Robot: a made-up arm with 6 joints.
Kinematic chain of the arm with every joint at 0, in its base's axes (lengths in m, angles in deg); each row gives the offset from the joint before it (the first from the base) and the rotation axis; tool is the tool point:
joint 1: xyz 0 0 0.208 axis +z
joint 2: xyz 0 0.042 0 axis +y
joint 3: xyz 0 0 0.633 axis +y
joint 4: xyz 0 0 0.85 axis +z
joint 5: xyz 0 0 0 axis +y
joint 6: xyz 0 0 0.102 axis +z
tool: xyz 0 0 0
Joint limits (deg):
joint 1: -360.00..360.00
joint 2: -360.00..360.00
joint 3: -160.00..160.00
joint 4: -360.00..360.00
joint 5: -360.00..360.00
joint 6: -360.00..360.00
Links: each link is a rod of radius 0.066 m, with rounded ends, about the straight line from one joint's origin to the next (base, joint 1, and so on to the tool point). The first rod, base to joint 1, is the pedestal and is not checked.
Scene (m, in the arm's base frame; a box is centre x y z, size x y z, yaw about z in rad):
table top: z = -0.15
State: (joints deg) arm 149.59 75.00 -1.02 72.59 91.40 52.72
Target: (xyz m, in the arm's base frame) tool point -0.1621 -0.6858 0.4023
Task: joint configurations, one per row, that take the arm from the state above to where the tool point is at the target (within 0.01 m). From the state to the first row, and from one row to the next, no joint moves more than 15 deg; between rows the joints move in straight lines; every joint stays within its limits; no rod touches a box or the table.
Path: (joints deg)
1: 142.80 67.03 -14.76 74.27 91.37 52.72
2: 136.01 59.07 -28.49 75.96 91.35 52.72
3: 129.22 51.10 -42.23 77.64 91.32 52.72
4: 122.43 43.13 -55.96 79.32 91.29 52.72
5: 115.64 35.17 -69.70 81.01 91.26 52.72
6: 108.85 27.20 -83.44 82.69 91.24 52.72
7: 102.06 19.23 -97.17 84.37 91.21 52.72
8: 95.27 11.27 -110.91 86.06 91.18 52.72
9: 88.48 3.30 -124.64 87.74 91.16 52.72

